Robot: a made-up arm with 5 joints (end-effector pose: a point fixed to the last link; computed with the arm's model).
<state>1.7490 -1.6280 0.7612 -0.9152 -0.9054</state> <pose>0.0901 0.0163 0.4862 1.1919 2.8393 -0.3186</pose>
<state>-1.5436 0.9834 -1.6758 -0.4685 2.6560</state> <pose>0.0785 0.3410 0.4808 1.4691 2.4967 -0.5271</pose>
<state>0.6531 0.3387 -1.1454 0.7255 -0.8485</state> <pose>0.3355 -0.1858 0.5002 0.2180 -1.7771 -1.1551</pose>
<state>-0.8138 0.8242 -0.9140 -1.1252 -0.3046</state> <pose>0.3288 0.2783 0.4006 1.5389 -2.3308 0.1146</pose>
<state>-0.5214 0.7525 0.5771 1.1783 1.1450</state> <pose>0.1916 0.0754 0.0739 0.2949 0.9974 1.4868</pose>
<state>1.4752 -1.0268 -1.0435 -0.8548 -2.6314</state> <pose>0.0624 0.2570 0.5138 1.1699 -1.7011 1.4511</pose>
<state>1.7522 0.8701 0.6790 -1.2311 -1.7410</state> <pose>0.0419 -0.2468 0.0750 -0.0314 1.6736 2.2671</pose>
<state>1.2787 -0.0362 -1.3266 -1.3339 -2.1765</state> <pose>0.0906 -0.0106 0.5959 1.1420 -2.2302 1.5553</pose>
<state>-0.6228 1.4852 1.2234 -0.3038 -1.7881</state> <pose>0.0241 -0.0279 0.0608 -0.8338 0.2959 -1.1393</pose>
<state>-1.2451 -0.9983 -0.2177 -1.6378 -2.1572</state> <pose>0.0392 -0.0874 0.5400 -1.8893 -0.2946 -0.6600</pose>
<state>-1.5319 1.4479 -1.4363 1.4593 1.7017</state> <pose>0.0837 0.3725 0.1315 0.0094 0.1544 -3.0945</pose>
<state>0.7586 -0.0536 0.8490 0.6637 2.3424</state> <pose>0.2312 -0.1329 0.1578 -0.1233 -0.0055 1.5334</pose>
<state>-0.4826 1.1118 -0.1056 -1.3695 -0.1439</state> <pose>0.3900 0.1735 0.1304 0.6422 -1.8295 0.1932</pose>
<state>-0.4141 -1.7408 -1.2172 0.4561 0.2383</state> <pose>-0.2708 -0.1436 0.3151 -0.2499 2.2169 0.3332</pose>
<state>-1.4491 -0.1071 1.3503 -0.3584 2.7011</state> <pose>0.0896 0.1674 0.1301 0.4739 0.6902 -2.0796</pose>
